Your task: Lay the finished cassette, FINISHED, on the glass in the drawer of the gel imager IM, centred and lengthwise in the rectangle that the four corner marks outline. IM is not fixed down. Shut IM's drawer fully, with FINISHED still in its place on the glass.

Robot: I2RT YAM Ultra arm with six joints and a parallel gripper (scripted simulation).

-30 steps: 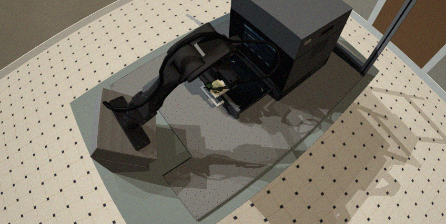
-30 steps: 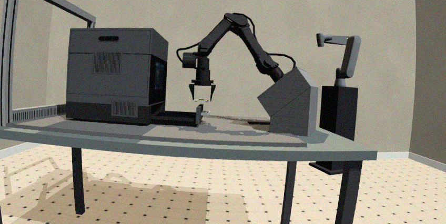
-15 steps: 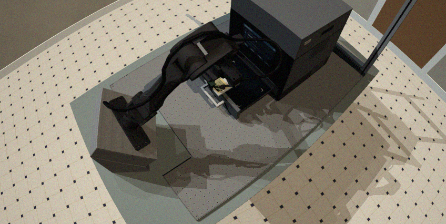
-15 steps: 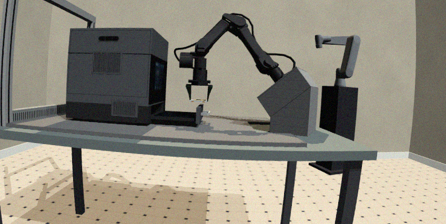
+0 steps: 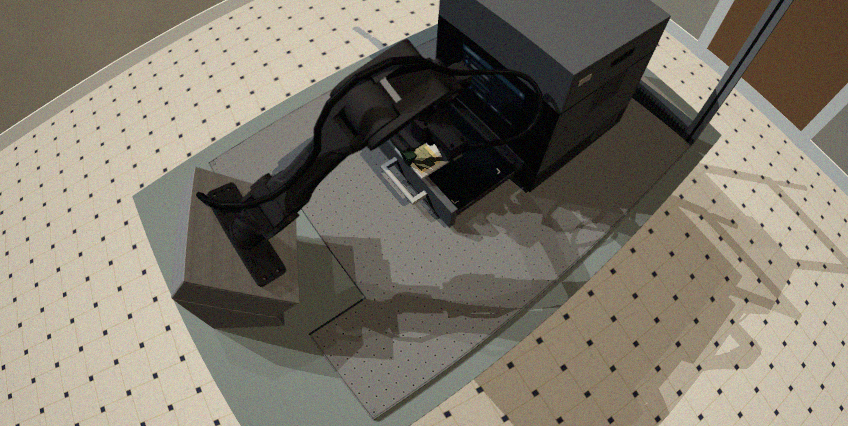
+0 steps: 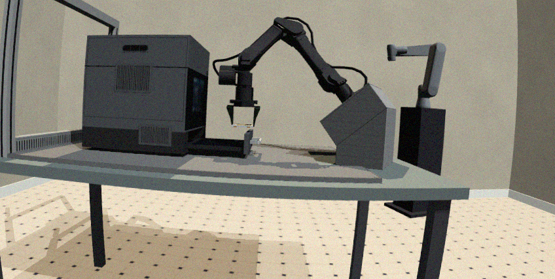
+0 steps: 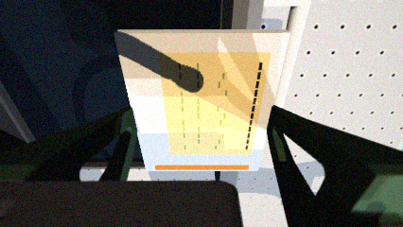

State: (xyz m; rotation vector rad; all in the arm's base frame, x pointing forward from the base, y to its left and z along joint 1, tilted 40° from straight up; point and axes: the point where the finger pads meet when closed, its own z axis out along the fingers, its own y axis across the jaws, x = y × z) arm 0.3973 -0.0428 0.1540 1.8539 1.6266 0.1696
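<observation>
Now: the drawer 9 cm ahead of my hand, 2 cm to the right of it and 7 cm below it. The rest, counted from my hand: cassette (1 cm below).
</observation>
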